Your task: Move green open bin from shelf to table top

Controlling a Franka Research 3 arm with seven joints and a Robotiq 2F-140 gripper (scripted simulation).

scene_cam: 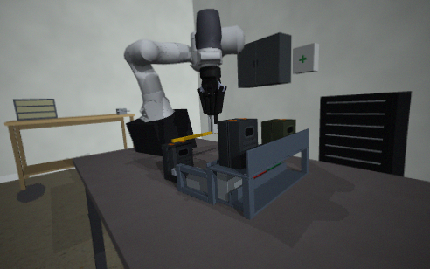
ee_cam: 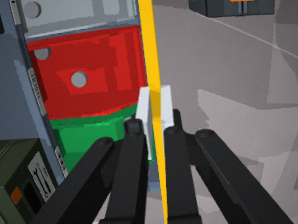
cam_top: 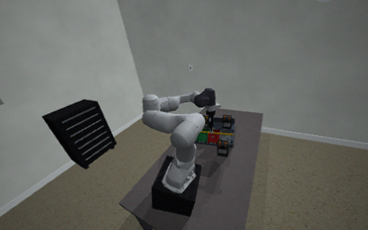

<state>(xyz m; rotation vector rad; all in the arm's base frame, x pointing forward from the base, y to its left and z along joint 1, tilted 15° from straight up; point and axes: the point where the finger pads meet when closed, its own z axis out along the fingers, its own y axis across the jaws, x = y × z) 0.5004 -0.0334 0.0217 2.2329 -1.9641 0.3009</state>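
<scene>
The yellow strip is 3 cm below my hand. Round my hand: red bin: 10 cm ahead, 1 cm to the left, 15 cm below; grey bin: 12 cm ahead, 10 cm to the right, 15 cm below; green open bin: 9 cm ahead, 12 cm to the left, 15 cm below.
</scene>
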